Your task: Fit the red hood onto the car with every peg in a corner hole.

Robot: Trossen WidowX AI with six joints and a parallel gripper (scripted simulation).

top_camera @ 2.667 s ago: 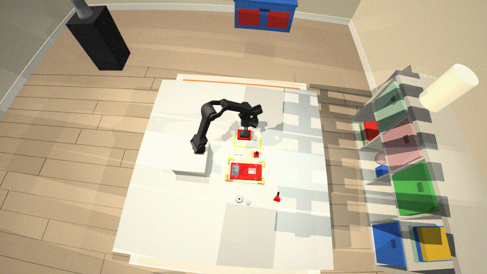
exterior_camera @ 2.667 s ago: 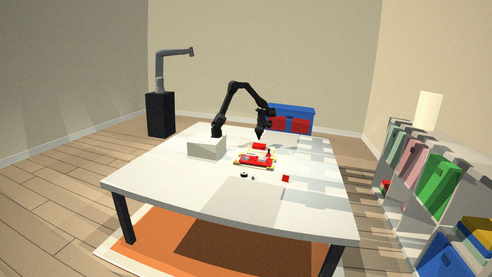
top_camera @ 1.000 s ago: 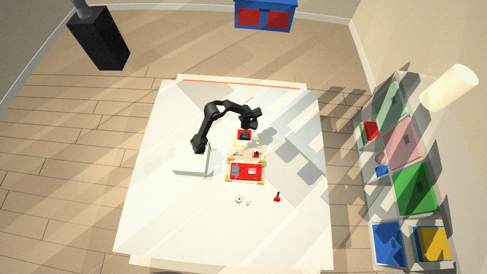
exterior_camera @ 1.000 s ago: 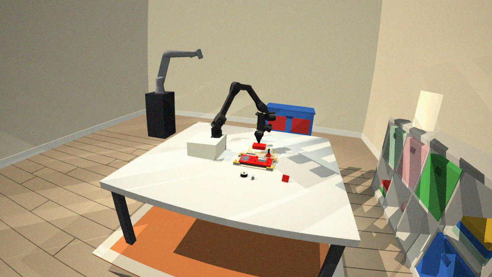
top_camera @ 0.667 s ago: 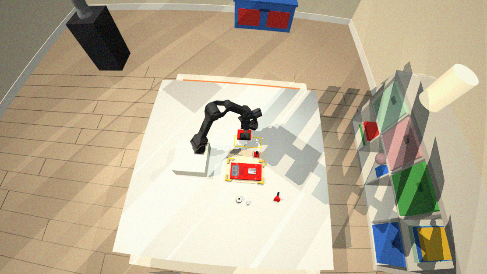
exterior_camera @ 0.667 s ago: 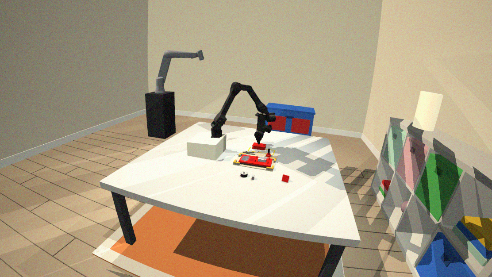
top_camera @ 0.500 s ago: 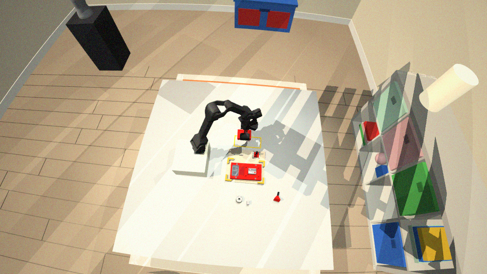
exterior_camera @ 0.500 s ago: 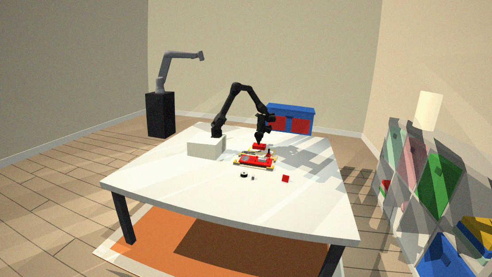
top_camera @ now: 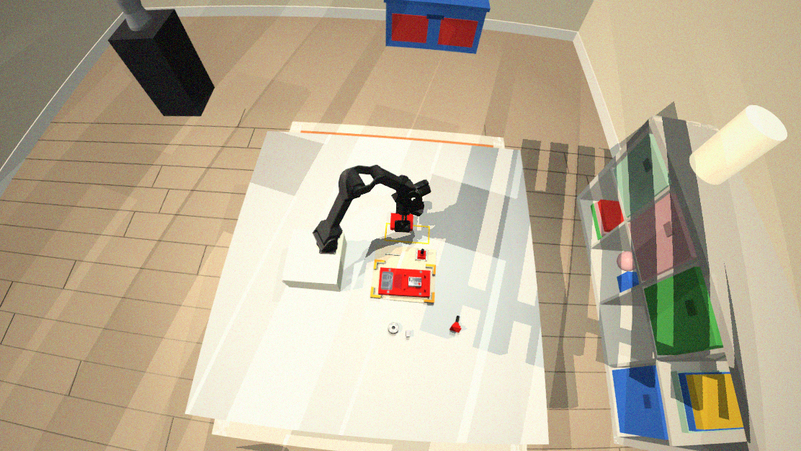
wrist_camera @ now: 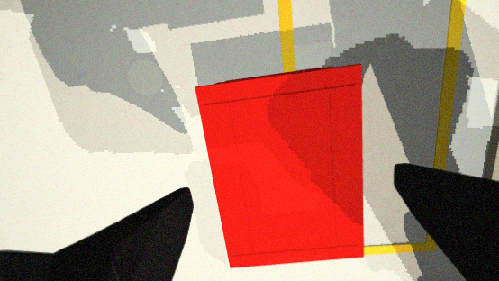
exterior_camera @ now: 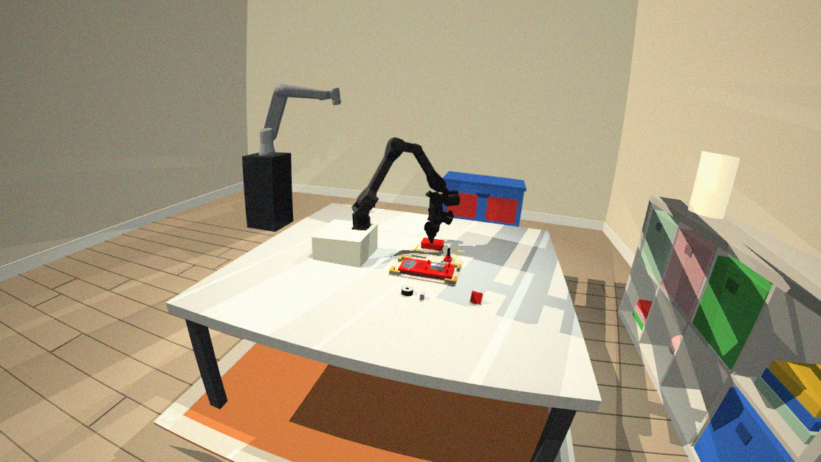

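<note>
The red hood lies 2 cm below my gripper tip. Round my gripper tip: grey engine block 26 cm to the right, 6 cm ahead, 1 cm below.
</note>
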